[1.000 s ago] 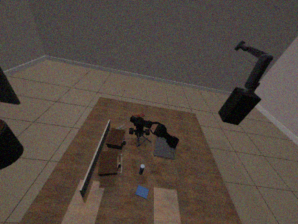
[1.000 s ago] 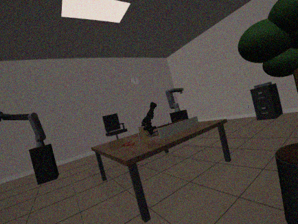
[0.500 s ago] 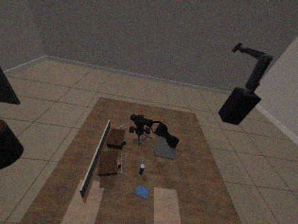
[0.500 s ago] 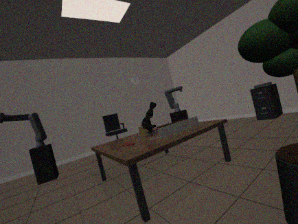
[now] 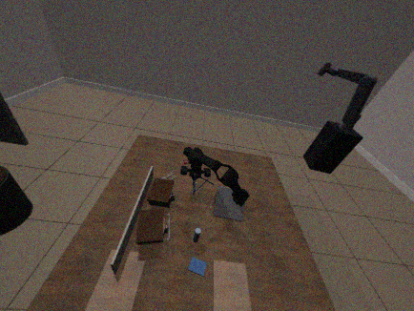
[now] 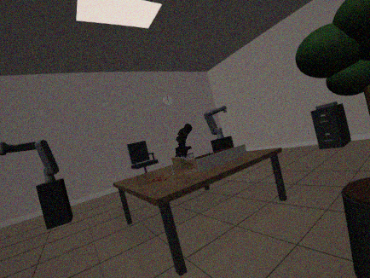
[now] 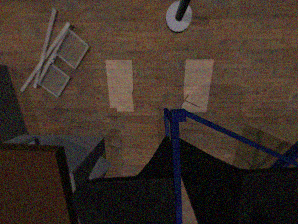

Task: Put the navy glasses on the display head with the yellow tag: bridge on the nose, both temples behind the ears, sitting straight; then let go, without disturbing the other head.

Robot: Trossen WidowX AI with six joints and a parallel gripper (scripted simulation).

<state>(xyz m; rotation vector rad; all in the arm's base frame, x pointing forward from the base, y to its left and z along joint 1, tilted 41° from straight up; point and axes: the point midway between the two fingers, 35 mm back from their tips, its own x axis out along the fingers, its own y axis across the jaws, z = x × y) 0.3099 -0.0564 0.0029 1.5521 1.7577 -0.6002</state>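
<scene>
The round base is 1 cm behind my gripper tip, 15 cm to the right of it and 9 cm below it. From my gripper tip the other things lie so: grey panel (27 cm ahead, 25 cm to the left, 6 cm below); then blue square (12 cm behind, 45 cm to the left, 12 cm below).
</scene>
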